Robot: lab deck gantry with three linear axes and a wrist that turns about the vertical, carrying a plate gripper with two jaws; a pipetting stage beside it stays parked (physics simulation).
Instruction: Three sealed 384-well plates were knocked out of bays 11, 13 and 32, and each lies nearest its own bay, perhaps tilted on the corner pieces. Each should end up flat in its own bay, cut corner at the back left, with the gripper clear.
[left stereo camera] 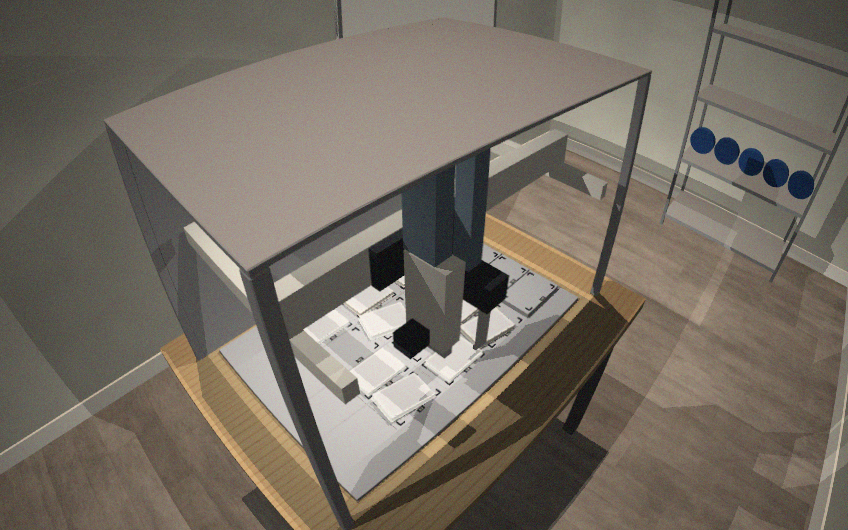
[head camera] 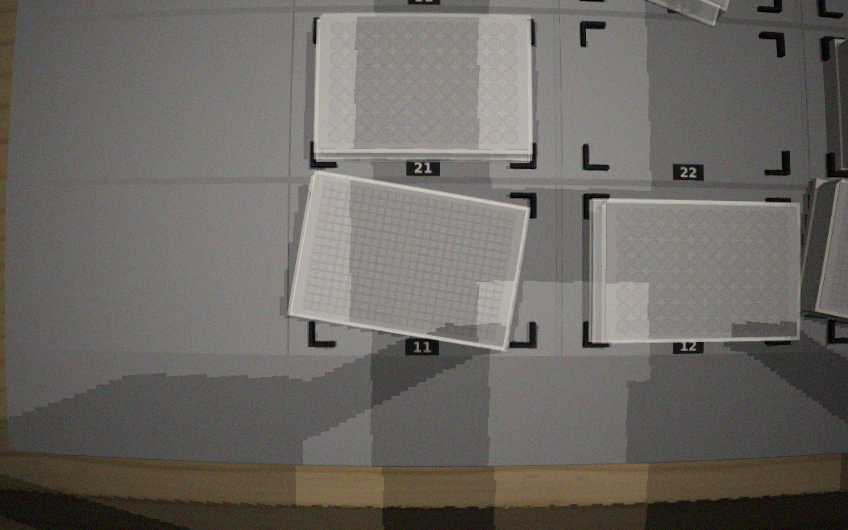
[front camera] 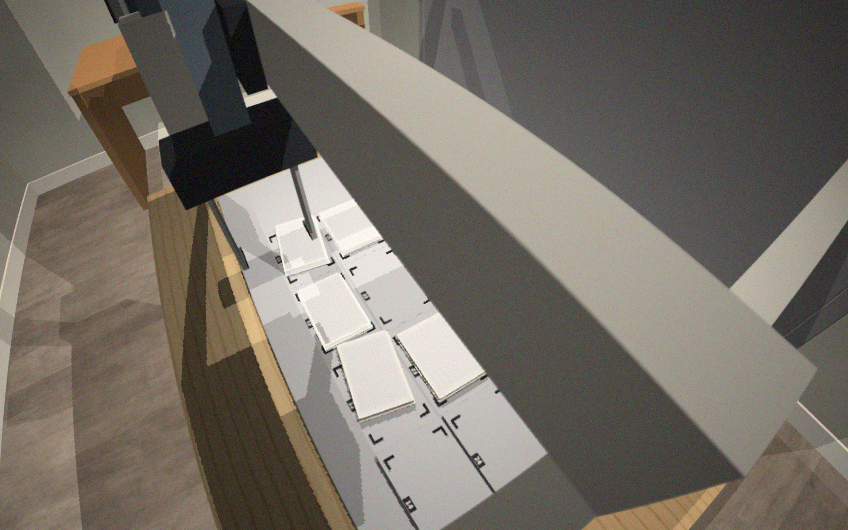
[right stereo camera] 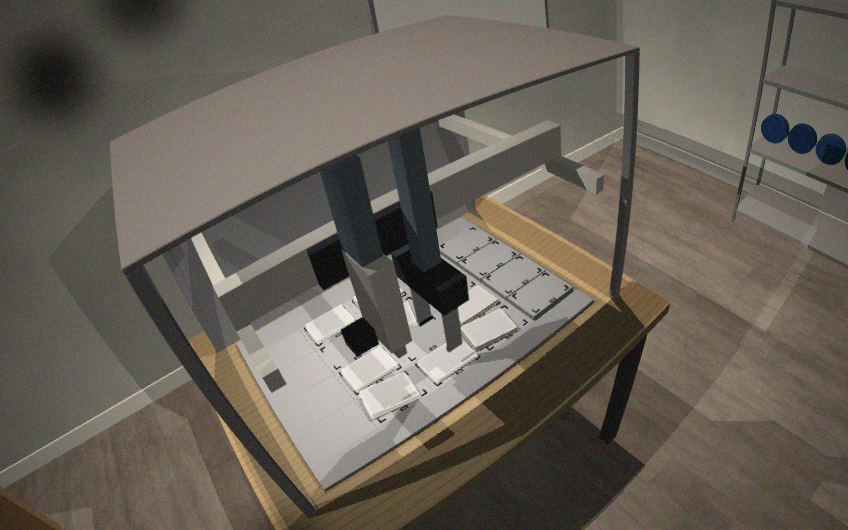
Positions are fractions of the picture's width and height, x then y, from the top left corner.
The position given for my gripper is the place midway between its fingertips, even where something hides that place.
Note:
In view: my gripper (right stereo camera: 0.52,0.63), a plate (front camera: 0.45,0.73), a plate (head camera: 0.44,0.48), a plate (left stereo camera: 0.45,0.61), a plate (head camera: 0.78,0.51), a plate (front camera: 0.53,0.69), a plate (head camera: 0.46,0.17) and a plate (right stereo camera: 0.39,0.61).

